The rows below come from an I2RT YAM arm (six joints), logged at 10 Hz.
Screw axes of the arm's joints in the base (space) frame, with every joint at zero. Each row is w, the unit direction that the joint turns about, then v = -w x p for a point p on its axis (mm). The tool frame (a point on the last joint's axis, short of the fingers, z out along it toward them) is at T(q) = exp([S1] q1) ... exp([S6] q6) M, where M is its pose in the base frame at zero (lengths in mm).
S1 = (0, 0, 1, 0, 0, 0)
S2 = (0, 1, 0, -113.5, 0, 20)
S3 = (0, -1, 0, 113.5, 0, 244)
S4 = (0, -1, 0, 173.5, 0, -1)
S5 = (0, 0, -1, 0, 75, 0)
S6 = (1, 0, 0, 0, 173.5, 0)
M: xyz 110.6 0 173.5 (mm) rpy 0 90 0 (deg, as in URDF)
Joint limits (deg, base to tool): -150..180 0..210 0..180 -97..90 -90..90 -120..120
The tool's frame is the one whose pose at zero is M.
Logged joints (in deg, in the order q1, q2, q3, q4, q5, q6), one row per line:
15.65, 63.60, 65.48, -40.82, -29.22, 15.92
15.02, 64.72, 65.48, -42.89, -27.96, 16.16
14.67, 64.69, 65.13, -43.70, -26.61, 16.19
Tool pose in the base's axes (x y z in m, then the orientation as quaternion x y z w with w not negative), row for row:
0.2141, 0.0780, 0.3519, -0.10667, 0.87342, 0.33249, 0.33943
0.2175, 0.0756, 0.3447, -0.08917, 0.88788, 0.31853, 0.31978
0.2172, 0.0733, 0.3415, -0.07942, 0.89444, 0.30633, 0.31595
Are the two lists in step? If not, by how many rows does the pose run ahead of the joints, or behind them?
They are in step.
